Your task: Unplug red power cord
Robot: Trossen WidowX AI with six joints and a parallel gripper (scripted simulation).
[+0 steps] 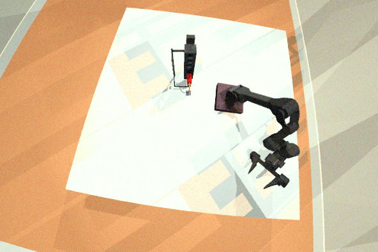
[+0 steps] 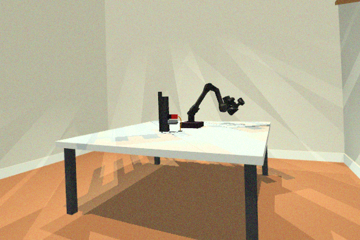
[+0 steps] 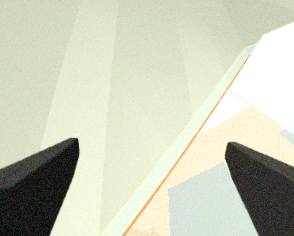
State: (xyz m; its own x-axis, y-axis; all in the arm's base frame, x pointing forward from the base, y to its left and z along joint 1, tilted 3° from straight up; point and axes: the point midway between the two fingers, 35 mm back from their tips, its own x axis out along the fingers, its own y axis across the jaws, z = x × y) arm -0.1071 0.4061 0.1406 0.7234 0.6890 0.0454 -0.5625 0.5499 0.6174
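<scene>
Now: the red plug 490 mm to the right of my gripper tip, 360 mm ahead of it and 50 mm below it. The rest, counted from my gripper tip: black power strip 560 mm to the right, 370 mm ahead, 40 mm below; grey block 430 mm to the right, 350 mm ahead, 170 mm below.
</scene>
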